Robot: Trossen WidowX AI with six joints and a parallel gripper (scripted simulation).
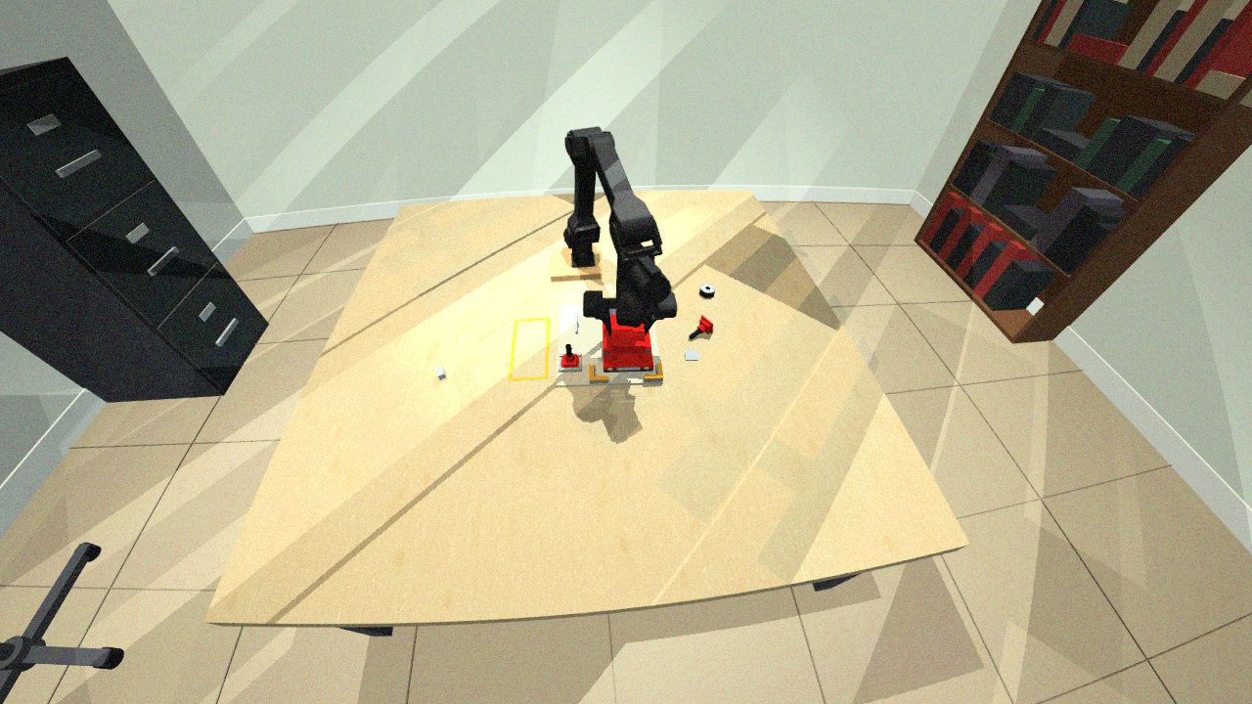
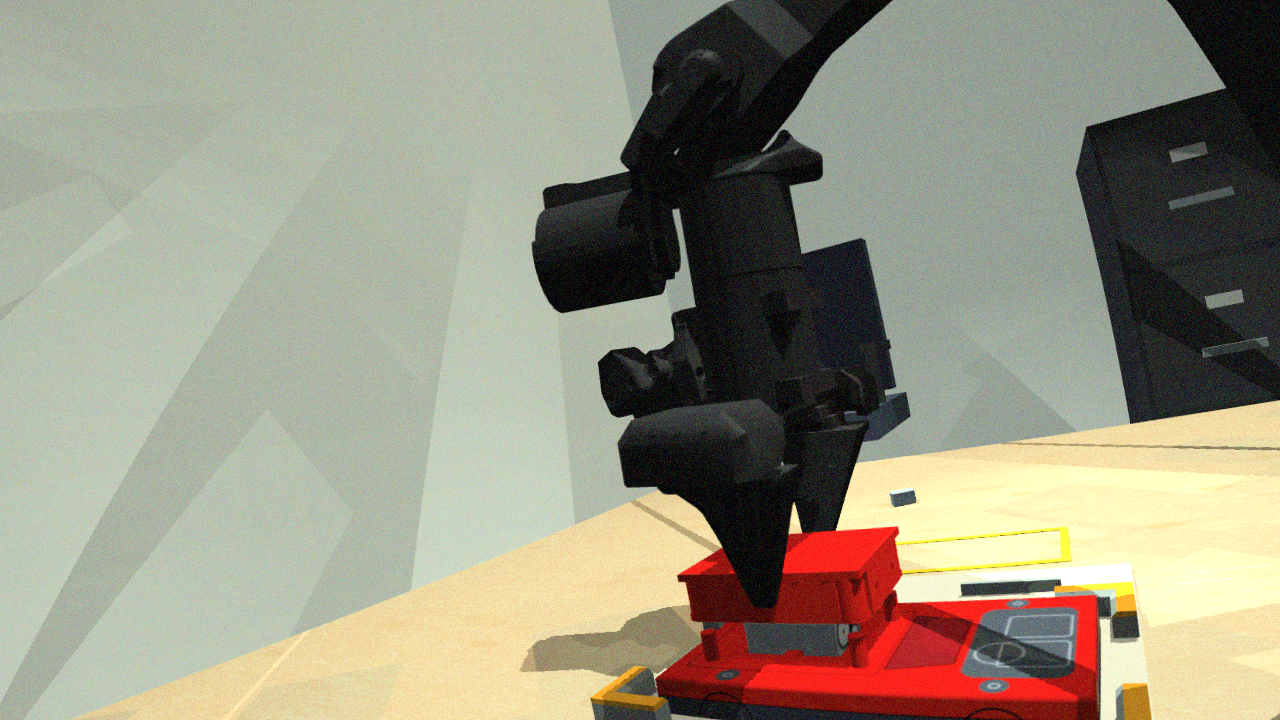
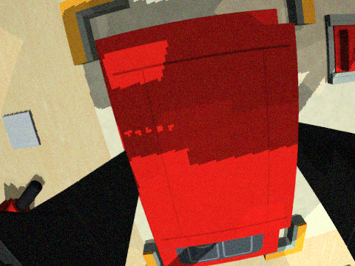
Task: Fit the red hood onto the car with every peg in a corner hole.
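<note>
Now: gripper tip 10 mm below the red hood. The rest, counted from my gripper tip: grey engine block (30 mm below); wheel (230 mm to the left, 190 mm behind, 50 mm below).
</note>
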